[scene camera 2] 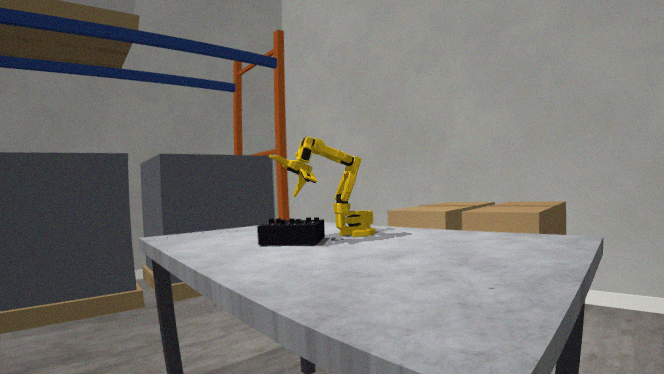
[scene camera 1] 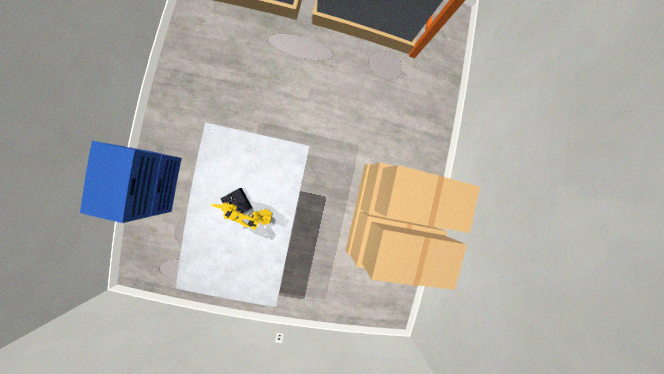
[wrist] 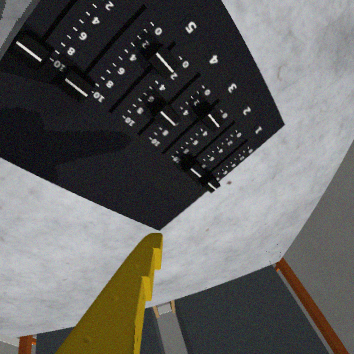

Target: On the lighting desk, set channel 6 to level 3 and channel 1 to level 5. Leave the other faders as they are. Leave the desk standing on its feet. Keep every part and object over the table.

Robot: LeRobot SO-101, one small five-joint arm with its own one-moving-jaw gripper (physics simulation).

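Seen in the pictures: hand, its tool point: [scene camera 2: 293,195] [scene camera 1: 232,204] [wrist: 161,246]; arm's base, origin of its link: [scene camera 2: 352,235] [scene camera 1: 262,216].
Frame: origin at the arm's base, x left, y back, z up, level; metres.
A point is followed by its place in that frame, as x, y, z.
Note:
The black lighting desk [scene camera 1: 242,198] @(-0.103, -0.141, 0.055) [scene camera 2: 291,234] @(0.000, -0.229, 0.031) [wrist: 125,170] @(-0.089, -0.161, 0.055) stands flat on the table, beside the yellow arm. In the wrist view, the channel 6 fader cap [wrist: 76,84] @(-0.027, -0.148, 0.068) sits near the 10 end of its slot. The channel 1 fader cap [wrist: 213,184] @(-0.108, -0.223, 0.068) sits at the slot end nearest the desk's unlabelled side; its exact level is hard to read. The channel 5 cap [wrist: 161,59] @(-0.020, -0.188, 0.068) is near 2. My gripper [scene camera 2: 283,175] is fully open and empty, well above the desk. One notched jaw [wrist: 122,300] @(-0.054, -0.156, 0.151) shows in the wrist view; the moving jaw is out of that picture.
The table [scene camera 1: 230,260] @(0.364, -0.163, 0.000) [scene camera 2: 425,290] @(0.474, -0.338, 0.000) bears the desk and arm base [scene camera 2: 357,225] @(0.012, 0.012, 0.030). The master fader cap [wrist: 31,47] @(-0.009, -0.134, 0.068) is beside channel 6; the channel 2 cap [wrist: 194,168] @(-0.089, -0.207, 0.068) is close beside channel 1. A blue cabinet [scene camera 1: 107,182] and cardboard boxes [scene camera 1: 410,200] stand off the table.

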